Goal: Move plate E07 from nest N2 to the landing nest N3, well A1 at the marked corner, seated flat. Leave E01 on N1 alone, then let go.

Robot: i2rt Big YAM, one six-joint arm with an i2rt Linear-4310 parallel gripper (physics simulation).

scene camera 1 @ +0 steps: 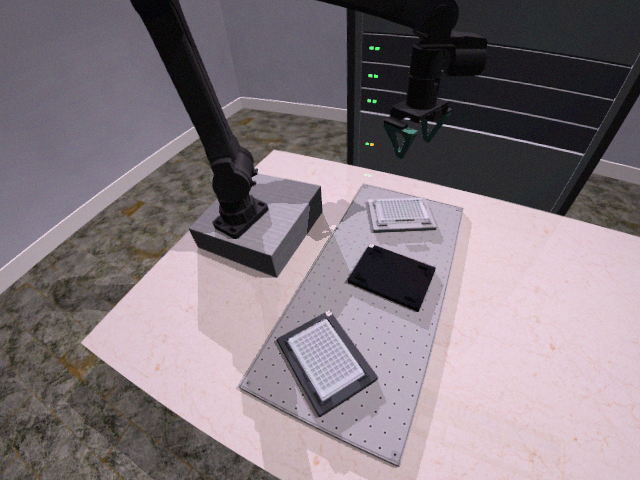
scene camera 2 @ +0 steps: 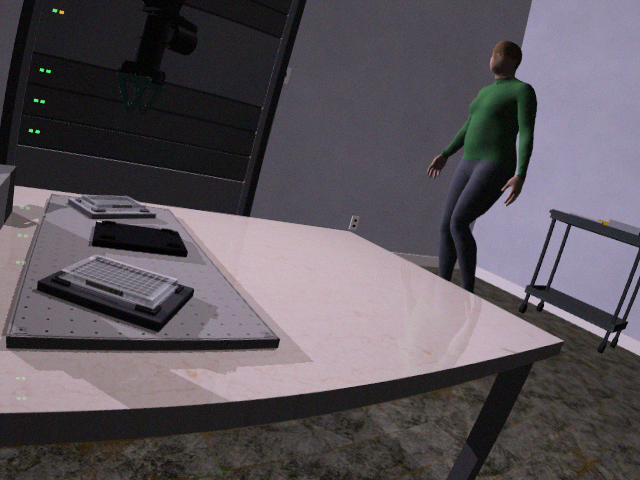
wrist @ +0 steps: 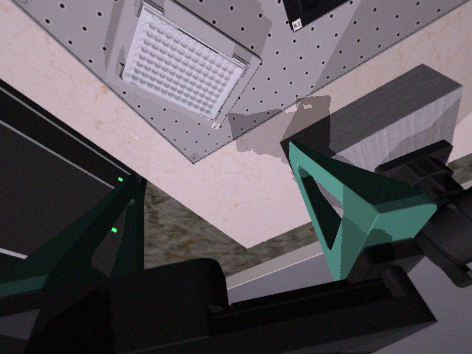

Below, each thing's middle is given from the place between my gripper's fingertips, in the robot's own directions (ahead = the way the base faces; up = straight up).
Right now my hand is 60 mm short of the black plate nest (scene camera 1: 405, 281), 170 mm to the left of it and 210 mm above it.
